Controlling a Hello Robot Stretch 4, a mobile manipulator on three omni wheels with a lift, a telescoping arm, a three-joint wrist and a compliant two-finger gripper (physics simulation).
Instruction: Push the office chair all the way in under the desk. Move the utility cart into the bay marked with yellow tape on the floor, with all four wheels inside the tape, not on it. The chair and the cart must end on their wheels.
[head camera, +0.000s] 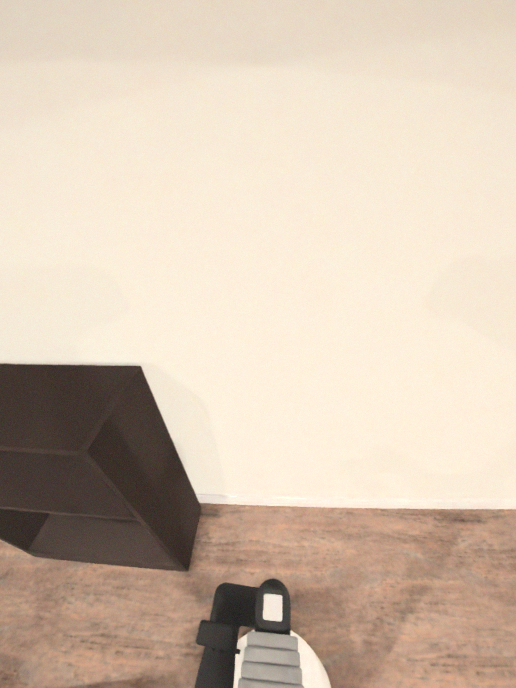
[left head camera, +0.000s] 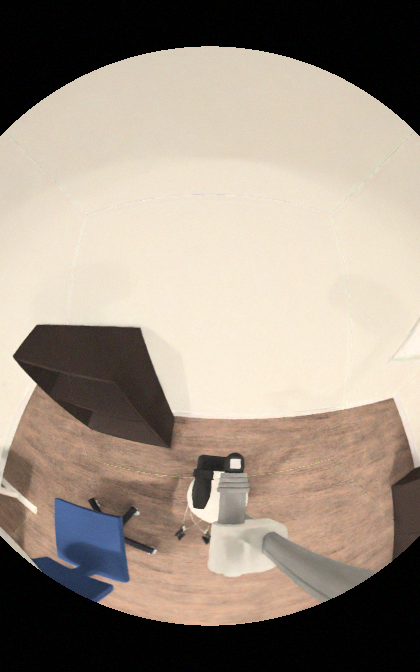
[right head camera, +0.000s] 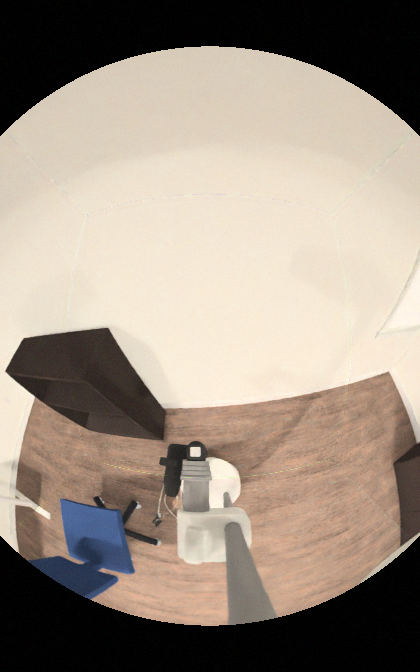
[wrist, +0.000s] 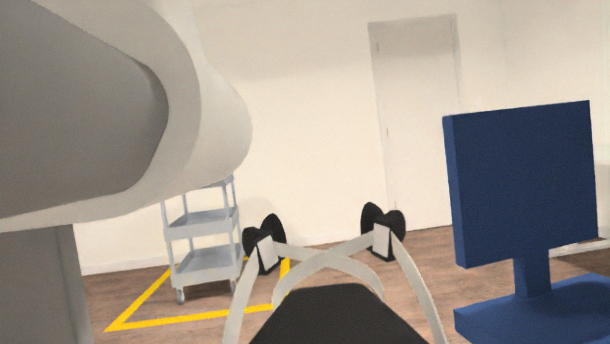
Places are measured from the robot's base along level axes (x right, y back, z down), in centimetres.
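Where they show: gripper, fingertip midpoint: (wrist: 322, 226).
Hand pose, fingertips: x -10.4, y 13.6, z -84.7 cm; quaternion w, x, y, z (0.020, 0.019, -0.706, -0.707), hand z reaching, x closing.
Note:
After its pixels a point has its place.
The blue office chair (left head camera: 90, 540) (right head camera: 97, 535) (wrist: 522, 185) {x -66.2, y 70.2, z -75.0 cm} stands upright at the lower left in both side head views and at the right in the wrist view. Part of the white desk's leg (left head camera: 20, 497) (right head camera: 35, 507) shows at the left edge, apart from the chair. The grey utility cart (wrist: 200, 230) {x 64.2, y 205.5, z -46.9 cm} stands upright; its visible front wheels are inside the yellow tape (wrist: 200, 317) {x 64.5, y 181.8, z 2.6 cm}. Its rear wheels are hidden and its top is partly covered by my arm. My gripper (left head camera: 193, 535) (right head camera: 157, 519) (wrist: 322, 226) {x -10.4, y 13.6, z -84.7 cm} is open and empty, to the right of the chair in the side head views.
A dark bookshelf (head camera: 166, 489) {x -41.1, y -49.8, z -53.9 cm} (left head camera: 150, 395) (right head camera: 130, 390) stands against the wall ahead, to the left. A dark cabinet (left head camera: 407, 515) (right head camera: 410, 495) is at the right edge. A closed door (wrist: 420, 125) {x -133.0, y 309.9, z -102.6 cm} is in the wall beyond my gripper.

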